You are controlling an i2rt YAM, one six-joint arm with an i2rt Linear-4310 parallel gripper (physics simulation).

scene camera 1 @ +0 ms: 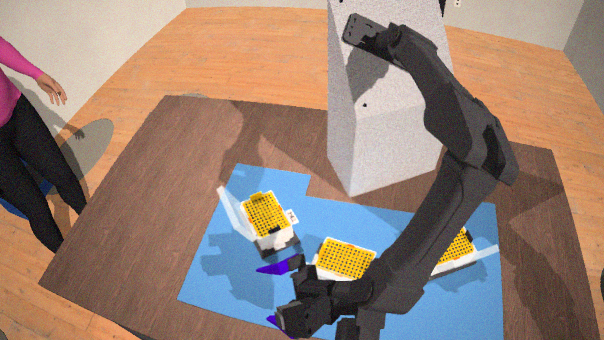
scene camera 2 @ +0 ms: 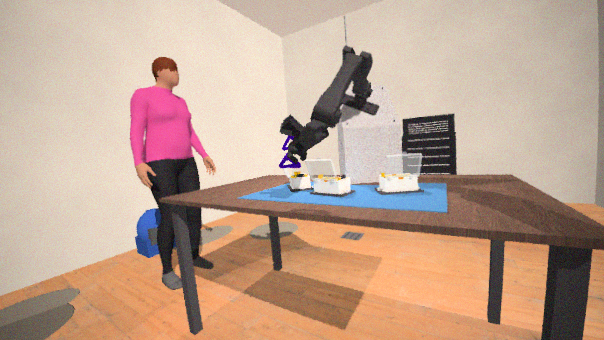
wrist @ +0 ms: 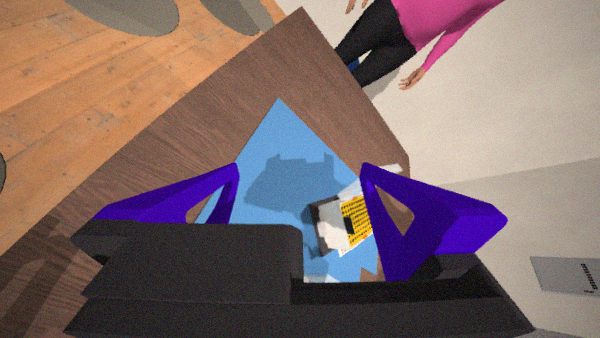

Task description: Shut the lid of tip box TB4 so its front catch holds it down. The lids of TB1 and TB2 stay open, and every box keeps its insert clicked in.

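Frame: origin at the arm's base, x back, y right, z up, level; centimetres.
Where they show: gripper, fingertip midpoint: [scene camera 1: 263, 294] [scene camera 2: 281, 158] [wrist: 299, 169]; arm's base, link origin: [scene camera 1: 385, 44] [scene camera 2: 358, 104].
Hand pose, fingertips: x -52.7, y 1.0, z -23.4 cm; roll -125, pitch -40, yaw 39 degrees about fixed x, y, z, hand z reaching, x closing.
Things, the pixels of their top centre, and the offset from my fingertips. Level surfaces: height alone.
- Tip box TB4, top centre: [wrist: 364, 223] [scene camera 1: 269, 210] [scene camera 2: 301, 174] dx +21.7, dy +13.4, dz -9.4 cm
- yellow insert, top centre: [wrist: 366, 217] [scene camera 1: 264, 210] dx +20.8, dy +14.1, dz -8.6 cm
- middle box, top centre: [scene camera 1: 347, 254] [scene camera 2: 333, 176] dx +19.5, dy -8.1, dz -9.4 cm
- right box, top centre: [scene camera 1: 448, 238] [scene camera 2: 396, 173] dx +33.5, dy -28.6, dz -9.4 cm
- blue mat, surface height: dz -16.0 cm
- brown table, surface height: dz -16.3 cm
Tip box TB4 [scene camera 1: 276, 239] [scene camera 2: 300, 182] [wrist: 331, 220] is white with a yellow insert [scene camera 1: 266, 215] [wrist: 358, 220] seated in it. Its translucent lid [scene camera 1: 232, 210] [wrist: 392, 169] stands open, leaning outward. My gripper [scene camera 1: 263, 294] [scene camera 2: 283, 157] [wrist: 299, 169], with purple fingers, is open and empty, in the air above table level on TB4's front side. In the wrist view the right finger covers part of TB4 and its lid. The middle box [scene camera 2: 332, 185] and the right box [scene camera 2: 398, 183] have lids [scene camera 2: 320, 167] [scene camera 2: 406, 164] standing open; I cannot read which is TB1 or TB2.
The boxes stand on a blue mat [scene camera 1: 215, 285] [scene camera 2: 430, 201] [wrist: 280, 125] on a brown table [scene camera 1: 165, 165] [scene camera 2: 480, 210] [wrist: 325, 65]. In scene camera 1, my arm crosses over the right box. A pale block [scene camera 1: 395, 145] [scene camera 2: 370, 150] stands behind. A person [scene camera 2: 165, 125] [wrist: 445, 20] stands beside the table.
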